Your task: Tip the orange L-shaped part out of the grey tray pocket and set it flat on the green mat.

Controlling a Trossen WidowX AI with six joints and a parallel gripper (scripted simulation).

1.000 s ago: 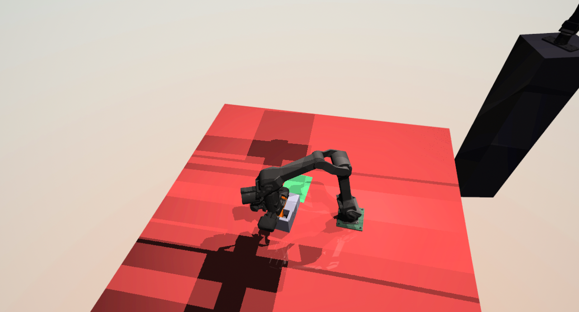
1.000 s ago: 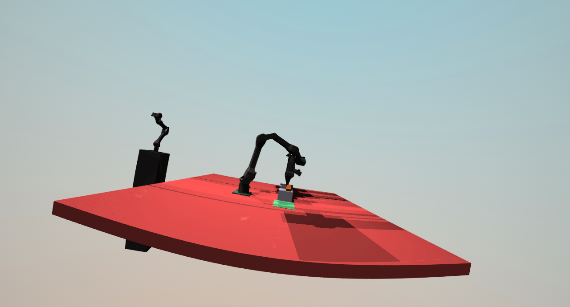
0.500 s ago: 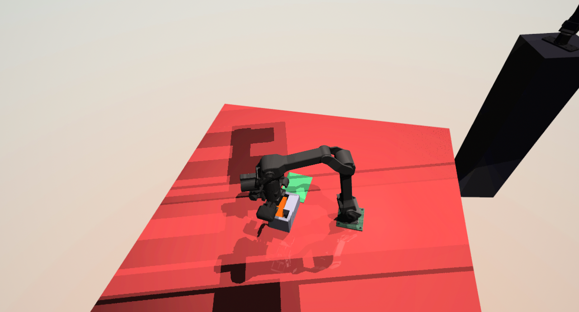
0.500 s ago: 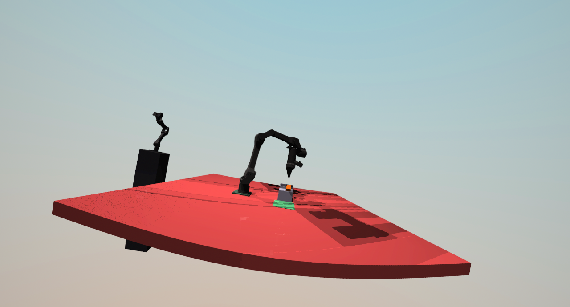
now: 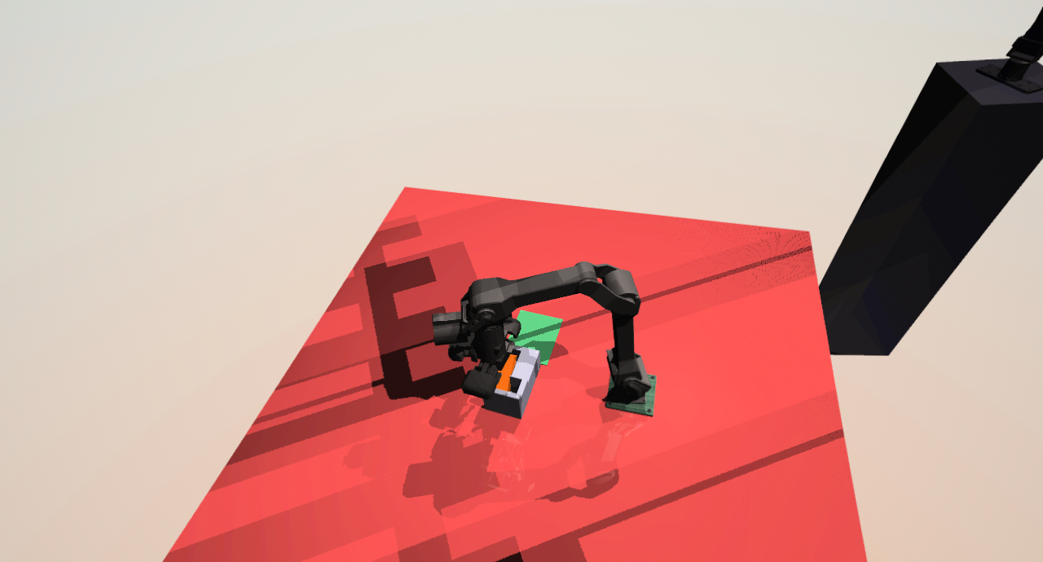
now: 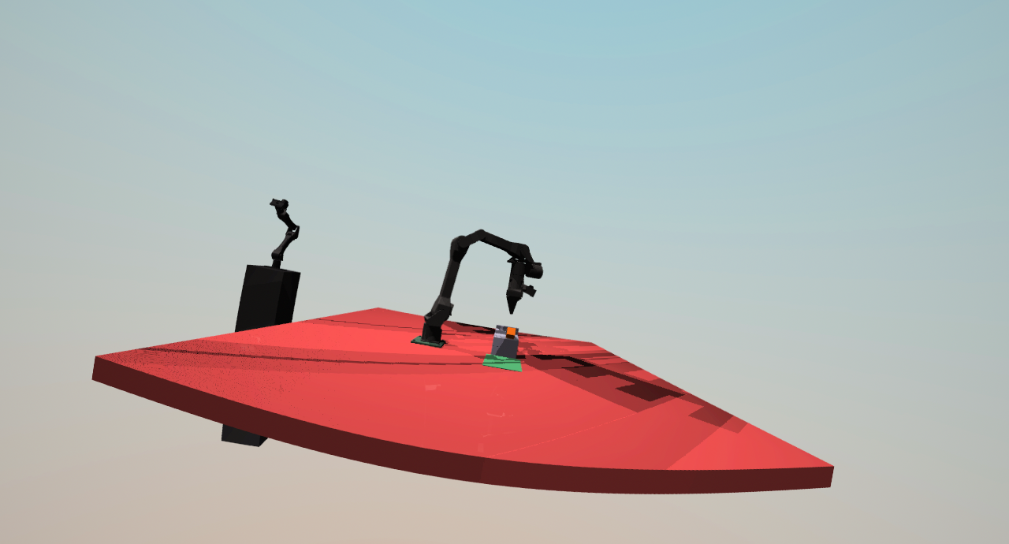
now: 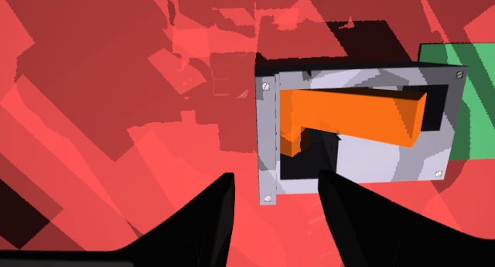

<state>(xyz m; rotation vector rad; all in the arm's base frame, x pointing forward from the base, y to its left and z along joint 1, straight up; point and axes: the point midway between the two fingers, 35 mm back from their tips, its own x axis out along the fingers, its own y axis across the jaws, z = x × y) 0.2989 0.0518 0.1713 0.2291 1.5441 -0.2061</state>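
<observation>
Right now my gripper tip is 2 cm past the orange L-shaped part, 4 cm to the left of it and 10 cm above it. Round my gripper tip: green mat 7 cm behind, 21 cm to the right, 16 cm below.
</observation>
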